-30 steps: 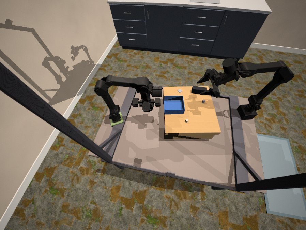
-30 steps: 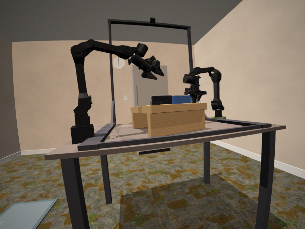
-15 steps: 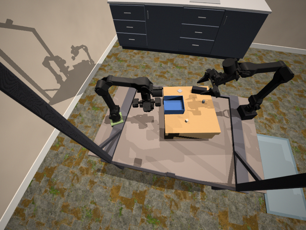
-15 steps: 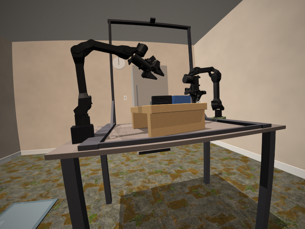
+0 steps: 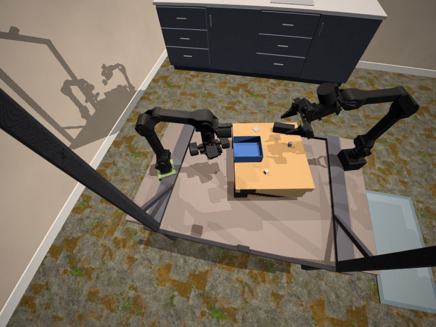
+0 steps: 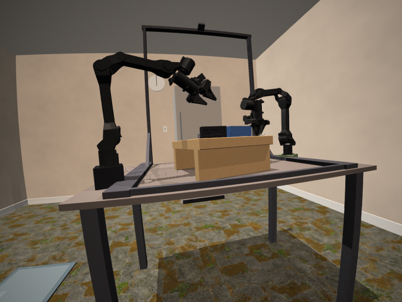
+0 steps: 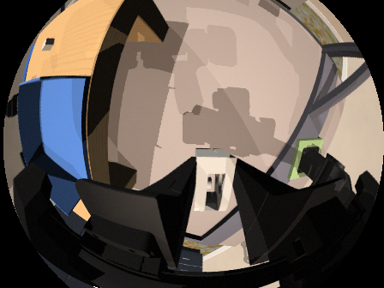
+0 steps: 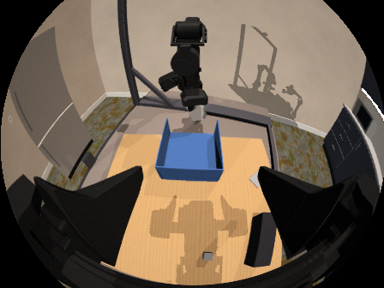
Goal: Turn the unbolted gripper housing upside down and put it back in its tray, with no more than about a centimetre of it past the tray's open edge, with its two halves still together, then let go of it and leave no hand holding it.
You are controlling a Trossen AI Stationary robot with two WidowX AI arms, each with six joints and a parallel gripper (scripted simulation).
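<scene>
Right now my left hand is 2 cm short of the white gripper housing and 5 cm above it. The rest, counted from my left hand: wooden block (30 cm to the right, 10 cm below); then blue tray (21 cm to the right, 2 cm below); then flat grey plate (16 cm ahead, 25 cm to the right, 3 cm below).
</scene>
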